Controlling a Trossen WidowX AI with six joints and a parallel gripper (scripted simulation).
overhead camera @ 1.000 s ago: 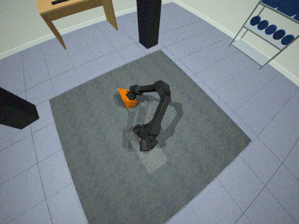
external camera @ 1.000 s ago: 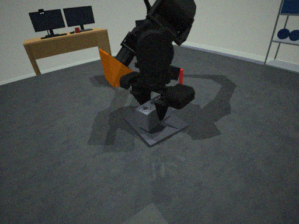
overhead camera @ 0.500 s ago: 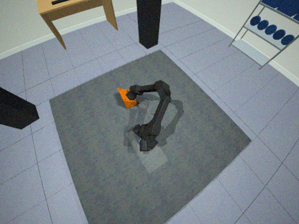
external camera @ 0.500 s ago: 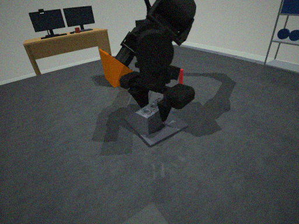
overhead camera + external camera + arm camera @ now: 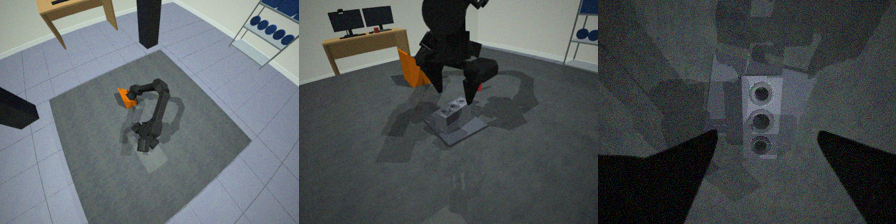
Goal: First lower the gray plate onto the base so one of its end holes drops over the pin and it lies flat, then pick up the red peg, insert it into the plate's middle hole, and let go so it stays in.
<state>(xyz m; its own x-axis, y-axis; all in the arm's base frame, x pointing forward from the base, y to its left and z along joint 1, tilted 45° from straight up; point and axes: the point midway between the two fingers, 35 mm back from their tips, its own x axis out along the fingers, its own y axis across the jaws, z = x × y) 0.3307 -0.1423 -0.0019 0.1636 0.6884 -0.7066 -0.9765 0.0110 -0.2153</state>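
My gripper tip is now 40 mm above the gray plate. From my gripper tip the other things lie so: red peg: 90 mm behind, 200 mm to the left, 40 mm below; flat square base: 10 mm behind, 20 mm to the left, 70 mm below.
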